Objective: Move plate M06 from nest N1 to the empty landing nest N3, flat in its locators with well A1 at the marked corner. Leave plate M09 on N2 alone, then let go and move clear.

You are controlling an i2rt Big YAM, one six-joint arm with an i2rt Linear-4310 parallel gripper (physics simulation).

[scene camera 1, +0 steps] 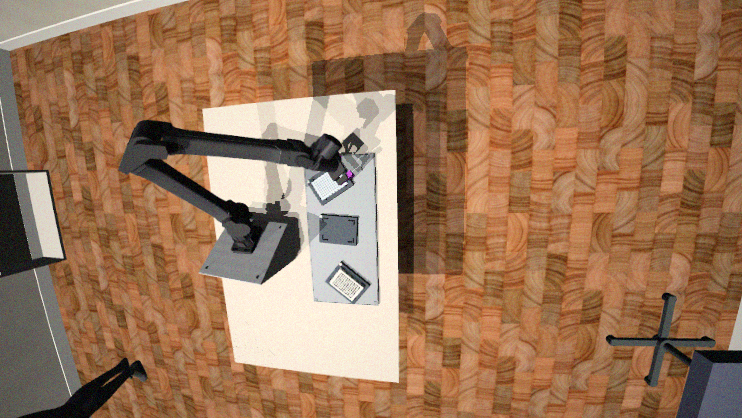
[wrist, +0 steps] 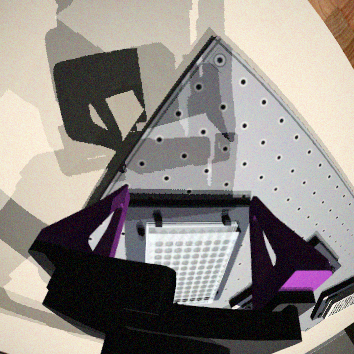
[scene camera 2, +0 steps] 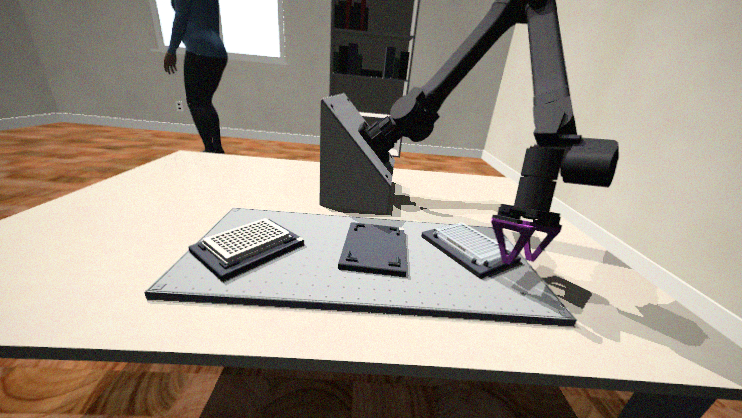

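Note:
A clear plate (scene camera 1: 326,187) (scene camera 2: 464,241) (wrist: 192,260), apparently M06, lies in a dark nest (scene camera 2: 482,273) (wrist: 135,250) at the right of scene camera 2. My gripper (scene camera 1: 349,174) (scene camera 2: 519,259) (wrist: 188,196) is open and empty, low over that nest's outer end. In the wrist view its purple fingers stand either side of the plate, with gaps. The empty nest N3 (scene camera 1: 338,230) (scene camera 2: 373,249) is in the middle, with corner locators. A cream plate (scene camera 1: 346,284) (scene camera 2: 248,239) (wrist: 342,304), apparently M09, sits in the third nest (scene camera 2: 223,273). Labels and well A1 cannot be read.
All three nests stand on a grey perforated board (scene camera 1: 342,207) (scene camera 2: 311,290) (wrist: 270,135) on the cream table (scene camera 1: 311,332) (scene camera 2: 103,321). The arm's wedge-shaped base (scene camera 1: 244,264) (scene camera 2: 353,166) stands behind the board. A person (scene camera 2: 203,67) is in the background beyond the table.

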